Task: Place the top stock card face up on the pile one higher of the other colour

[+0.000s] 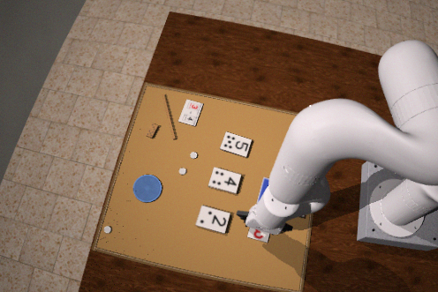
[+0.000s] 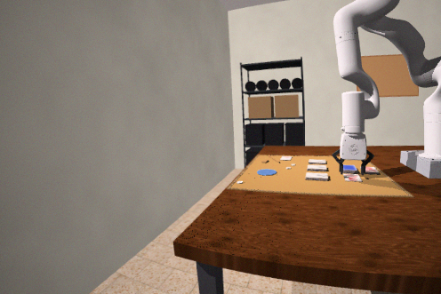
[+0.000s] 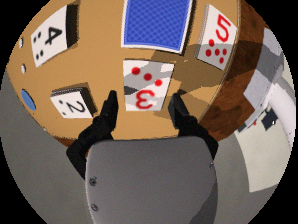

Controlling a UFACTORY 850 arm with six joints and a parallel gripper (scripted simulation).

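Now: the blue-backed card 3 cm below my hand. Also, from my hand: tan card cloth 15 cm ahead, 12 cm to the right, 4 cm below.
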